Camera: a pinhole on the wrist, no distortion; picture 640 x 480 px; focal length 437.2 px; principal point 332.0 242.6 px. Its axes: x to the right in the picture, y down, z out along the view. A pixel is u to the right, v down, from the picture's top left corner.
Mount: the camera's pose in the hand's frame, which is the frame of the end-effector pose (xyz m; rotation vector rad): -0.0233 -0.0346 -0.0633 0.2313 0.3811 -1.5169
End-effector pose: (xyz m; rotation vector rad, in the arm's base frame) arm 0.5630 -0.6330 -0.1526 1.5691 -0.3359 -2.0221
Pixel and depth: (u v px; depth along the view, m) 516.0 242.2 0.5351
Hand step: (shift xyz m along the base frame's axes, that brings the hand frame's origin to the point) -0.4508 0.2998 -0.1557
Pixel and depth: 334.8 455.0 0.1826
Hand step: -0.1324 0.0225 -0.0912
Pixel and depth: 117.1 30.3 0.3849
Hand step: -0.3355 0.0586 0.2413
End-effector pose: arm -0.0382 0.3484 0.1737 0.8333 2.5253 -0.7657
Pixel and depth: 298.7 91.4 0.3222
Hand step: 0.0327 -0.2893 -0.0940
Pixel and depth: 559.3 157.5 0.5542
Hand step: -0.2119 -0.5873 -0.0398
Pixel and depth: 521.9 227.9 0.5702
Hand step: -0.2531 -0.5382 -0.1150
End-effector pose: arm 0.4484 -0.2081 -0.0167 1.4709 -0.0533 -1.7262
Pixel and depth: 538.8 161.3 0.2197
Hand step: -0.2075 0.1156 -0.0496
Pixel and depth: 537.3 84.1 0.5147
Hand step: -0.5421 0.2350 -0.0174
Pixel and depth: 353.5 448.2 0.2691
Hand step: -0.2128 -0.0656 -0.1259
